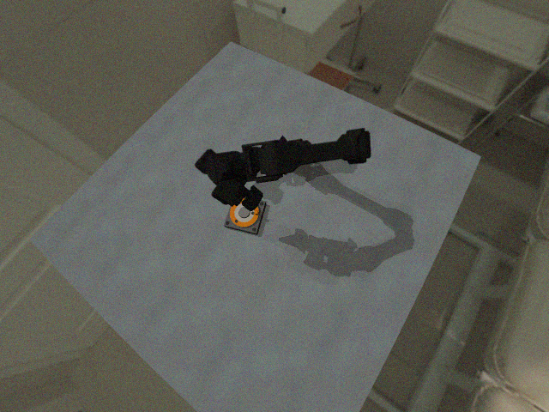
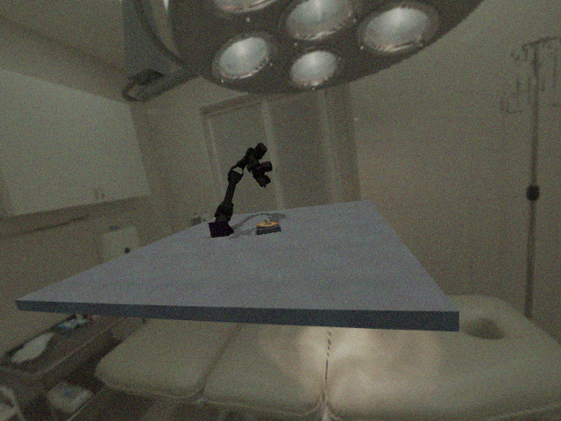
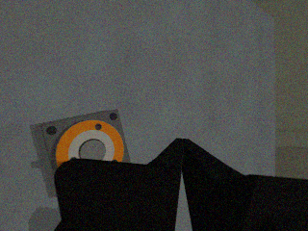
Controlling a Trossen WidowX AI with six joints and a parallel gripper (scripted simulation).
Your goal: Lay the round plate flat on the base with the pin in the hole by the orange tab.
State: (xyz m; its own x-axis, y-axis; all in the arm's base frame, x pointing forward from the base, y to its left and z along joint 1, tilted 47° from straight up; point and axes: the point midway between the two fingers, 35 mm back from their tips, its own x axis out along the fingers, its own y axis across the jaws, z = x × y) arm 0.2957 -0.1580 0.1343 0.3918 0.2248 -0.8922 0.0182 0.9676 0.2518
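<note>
Now: the square grey base 30 mm behind my gripper tip, 30 mm to the left of it and 210 mm below it.
</note>
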